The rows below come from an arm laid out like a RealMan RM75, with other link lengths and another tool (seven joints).
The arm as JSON. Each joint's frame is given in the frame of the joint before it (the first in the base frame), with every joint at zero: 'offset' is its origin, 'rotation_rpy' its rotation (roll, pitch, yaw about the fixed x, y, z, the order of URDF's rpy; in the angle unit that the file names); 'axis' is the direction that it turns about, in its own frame. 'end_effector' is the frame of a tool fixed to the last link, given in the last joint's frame.
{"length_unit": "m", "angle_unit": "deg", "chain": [
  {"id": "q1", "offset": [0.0, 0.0, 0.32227], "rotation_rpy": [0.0, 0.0, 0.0], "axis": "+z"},
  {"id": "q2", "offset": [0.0, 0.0, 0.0], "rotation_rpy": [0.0, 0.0, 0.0], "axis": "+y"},
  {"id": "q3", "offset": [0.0, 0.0, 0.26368], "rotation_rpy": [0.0, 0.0, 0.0], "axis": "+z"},
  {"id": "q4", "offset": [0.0, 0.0, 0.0], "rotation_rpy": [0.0, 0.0, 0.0], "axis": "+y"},
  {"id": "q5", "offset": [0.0, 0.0, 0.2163], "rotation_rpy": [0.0, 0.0, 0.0], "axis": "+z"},
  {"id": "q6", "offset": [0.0, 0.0, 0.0], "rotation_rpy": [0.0, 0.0, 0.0], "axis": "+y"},
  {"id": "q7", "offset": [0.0, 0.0, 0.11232], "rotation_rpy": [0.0, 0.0, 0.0], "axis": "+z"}
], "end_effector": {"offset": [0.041, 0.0, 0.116], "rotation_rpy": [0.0, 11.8, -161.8]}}
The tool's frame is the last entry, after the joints.
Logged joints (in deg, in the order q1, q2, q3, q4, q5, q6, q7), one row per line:
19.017 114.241 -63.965 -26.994 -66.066 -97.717 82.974
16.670 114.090 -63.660 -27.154 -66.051 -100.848 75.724
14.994 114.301 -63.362 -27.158 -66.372 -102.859 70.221
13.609 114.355 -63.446 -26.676 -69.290 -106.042 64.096
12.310 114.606 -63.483 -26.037 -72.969 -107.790 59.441
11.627 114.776 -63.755 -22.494 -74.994 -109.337 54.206
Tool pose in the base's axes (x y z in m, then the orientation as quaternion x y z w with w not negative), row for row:
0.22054 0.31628 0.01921 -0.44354 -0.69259 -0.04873 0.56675
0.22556 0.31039 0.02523 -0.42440 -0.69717 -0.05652 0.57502
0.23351 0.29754 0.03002 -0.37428 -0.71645 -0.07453 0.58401
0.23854 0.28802 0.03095 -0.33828 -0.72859 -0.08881 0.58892
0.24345 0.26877 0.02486 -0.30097 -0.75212 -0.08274 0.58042
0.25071 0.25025 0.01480 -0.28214 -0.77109 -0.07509 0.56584
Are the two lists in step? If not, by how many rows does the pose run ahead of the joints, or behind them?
The pose runs 1 row behind the joints: the pose in row i belongs to the joints in row i - 1.
